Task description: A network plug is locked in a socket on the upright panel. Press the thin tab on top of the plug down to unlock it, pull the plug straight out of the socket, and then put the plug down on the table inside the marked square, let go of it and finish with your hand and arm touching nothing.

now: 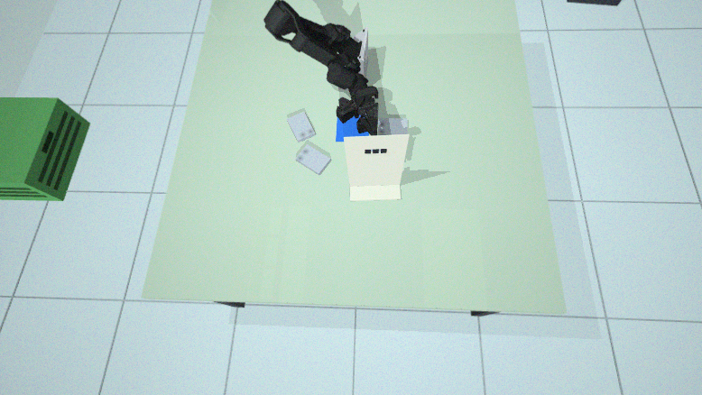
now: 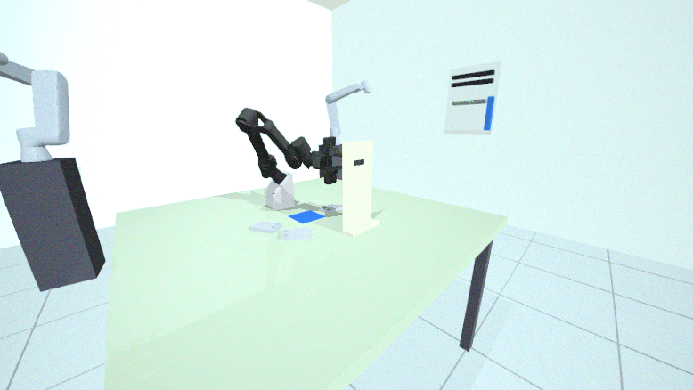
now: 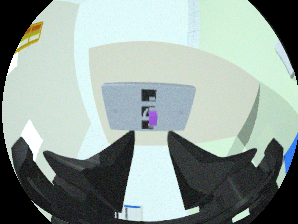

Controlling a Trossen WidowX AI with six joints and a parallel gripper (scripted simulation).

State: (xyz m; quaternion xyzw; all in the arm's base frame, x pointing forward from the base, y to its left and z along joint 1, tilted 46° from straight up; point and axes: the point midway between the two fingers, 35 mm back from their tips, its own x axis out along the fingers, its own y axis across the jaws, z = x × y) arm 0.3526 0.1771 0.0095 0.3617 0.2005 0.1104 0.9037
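Now: gripper tip 25 cm above the blue marked square, 17 cm past it and 11 cm to the left of it. Also, from my gripper tip: upright cream panel 10 cm below, 6 cm ahead, 1 cm to the left.
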